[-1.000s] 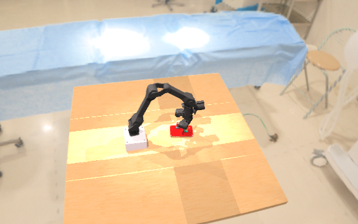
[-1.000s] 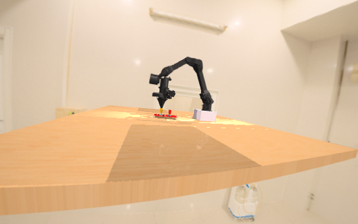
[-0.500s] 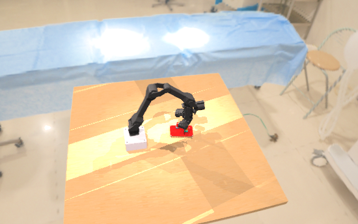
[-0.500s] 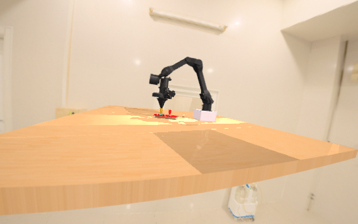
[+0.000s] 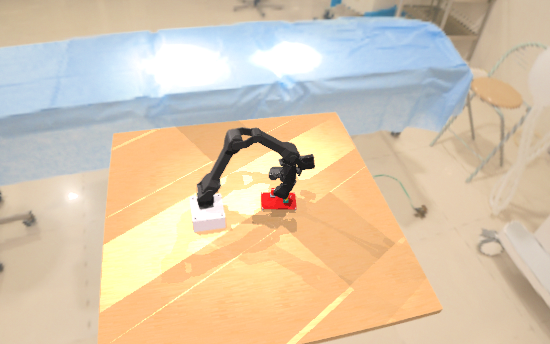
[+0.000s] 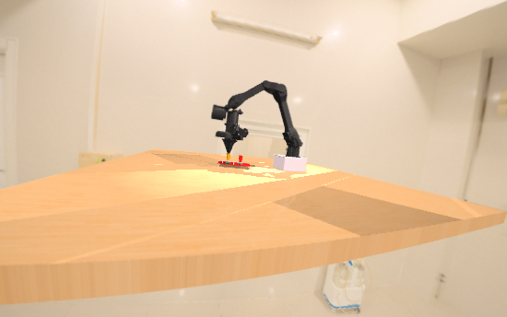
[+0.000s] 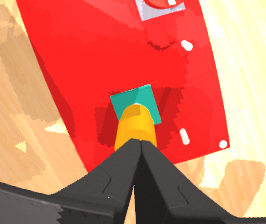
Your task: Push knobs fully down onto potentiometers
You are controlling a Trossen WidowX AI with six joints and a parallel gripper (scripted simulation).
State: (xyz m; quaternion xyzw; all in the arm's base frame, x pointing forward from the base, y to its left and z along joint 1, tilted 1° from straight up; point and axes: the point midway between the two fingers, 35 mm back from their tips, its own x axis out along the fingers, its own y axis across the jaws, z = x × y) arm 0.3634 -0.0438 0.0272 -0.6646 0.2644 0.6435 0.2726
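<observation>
My gripper tip is now 1 cm above the yellow knob. Also, from my gripper tip: red knob: 5 cm behind, 5 cm to the left, 1 cm below.
</observation>
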